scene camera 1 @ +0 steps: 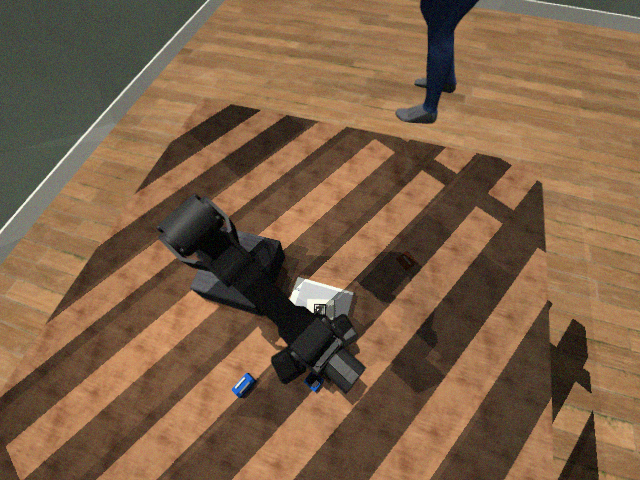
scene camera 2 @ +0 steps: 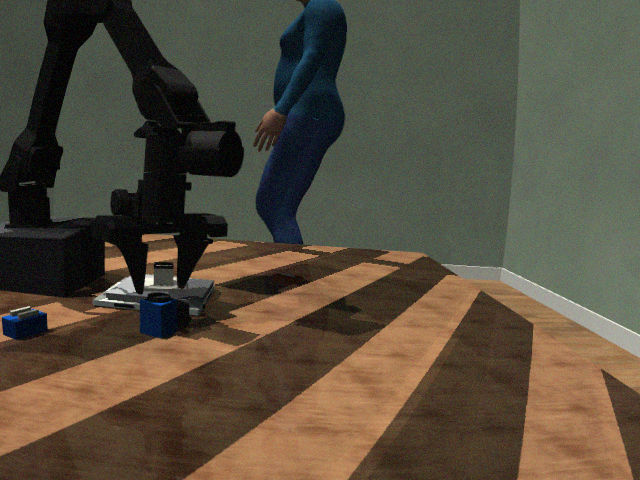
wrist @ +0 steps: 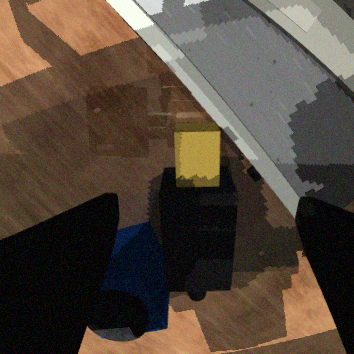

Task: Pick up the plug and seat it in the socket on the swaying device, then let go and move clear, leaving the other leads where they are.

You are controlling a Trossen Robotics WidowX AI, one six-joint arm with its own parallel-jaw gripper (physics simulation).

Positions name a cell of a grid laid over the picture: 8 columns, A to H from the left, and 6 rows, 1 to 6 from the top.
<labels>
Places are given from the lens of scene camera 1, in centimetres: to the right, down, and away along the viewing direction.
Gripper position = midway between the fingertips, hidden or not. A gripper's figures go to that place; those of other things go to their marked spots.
my gripper (scene camera 1: D5): -1, 27, 71
device (scene camera 1: E4): 3, 17, 77
</labels>
